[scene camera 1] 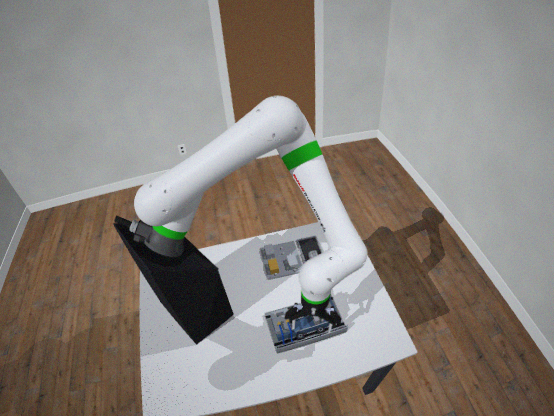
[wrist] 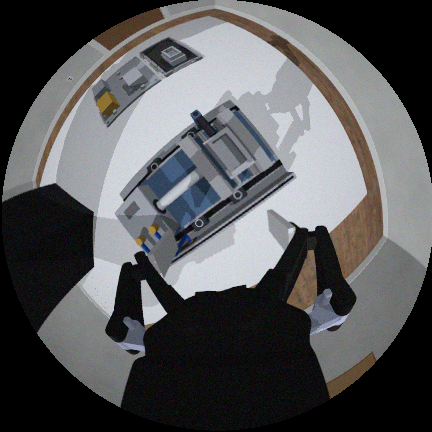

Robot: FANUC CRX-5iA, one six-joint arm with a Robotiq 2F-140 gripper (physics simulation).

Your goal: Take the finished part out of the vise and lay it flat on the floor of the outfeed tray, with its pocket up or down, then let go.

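Places are measured from the arm's base along level axes (x right, y ahead, z up), in metres.
Where they show: gripper, between the fingertips: (scene camera 1: 311,327) (wrist: 220,230); arm's base, origin of its link: (scene camera 1: 162,245).
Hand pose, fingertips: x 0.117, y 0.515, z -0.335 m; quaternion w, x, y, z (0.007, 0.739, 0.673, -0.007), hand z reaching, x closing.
Each offset is from my fingertips to the centre of the thing.
The vise {dx -0.068, dy -0.025, dz -0.060 m} (scene camera 1: 300,345) (wrist: 175,165) is a blue and grey unit near the table's front edge. The finished part {dx -0.094, dy +0.040, dz -0.012 m} (wrist: 227,150), a light grey block with a rectangular pocket facing up, sits between its jaws towards the right end in the wrist view. In the scene view the gripper and wrist mostly hide it. My gripper (scene camera 1: 311,325) (wrist: 220,230) is open and empty, low over the vise, its fingers spread wide. The outfeed tray (scene camera 1: 308,244) (wrist: 156,51) is dark and shallow, at the back of the table. A similar grey pocketed piece {dx -0.405, dy +0.009, dz -0.086 m} (wrist: 173,54) lies in it.
A grey plate {dx -0.405, dy -0.147, dz -0.105 m} (wrist: 120,72) beside the tray carries grey blocks and a yellow block {dx -0.347, dy -0.179, dz -0.083 m} (scene camera 1: 273,265) (wrist: 107,104). Yellow fittings {dx -0.028, dy -0.094, dz -0.006 m} (wrist: 153,230) with blue hoses stand at the vise's left end. The black robot pedestal (scene camera 1: 195,295) (wrist: 50,235) stands on the left.
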